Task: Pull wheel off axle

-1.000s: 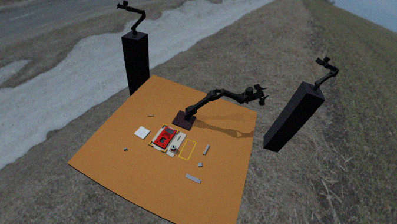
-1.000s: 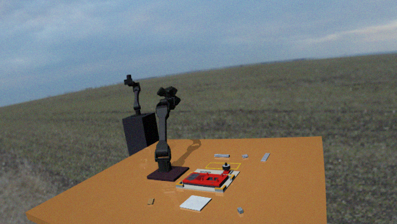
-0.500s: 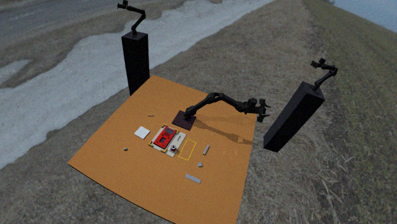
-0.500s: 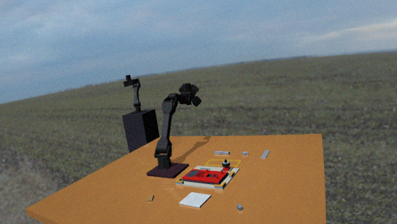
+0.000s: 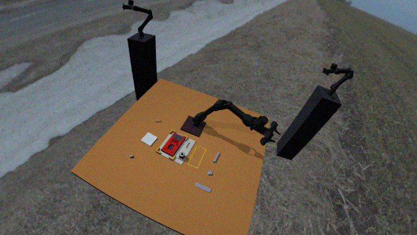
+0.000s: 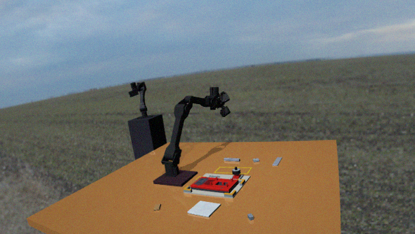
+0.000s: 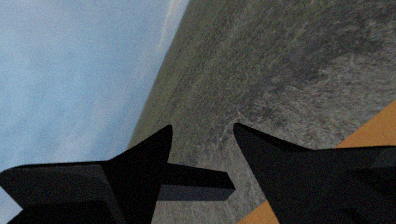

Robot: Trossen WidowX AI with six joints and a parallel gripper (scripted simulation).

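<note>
The wheel lies 240 mm ahead of my gripper tip, 640 mm to the right of it and 250 mm below it. From my gripper tip the other things lie so: white plate: 190 mm ahead, 940 mm to the right, 280 mm below; then axle: 240 mm ahead, 630 mm to the right, 250 mm below.
</note>
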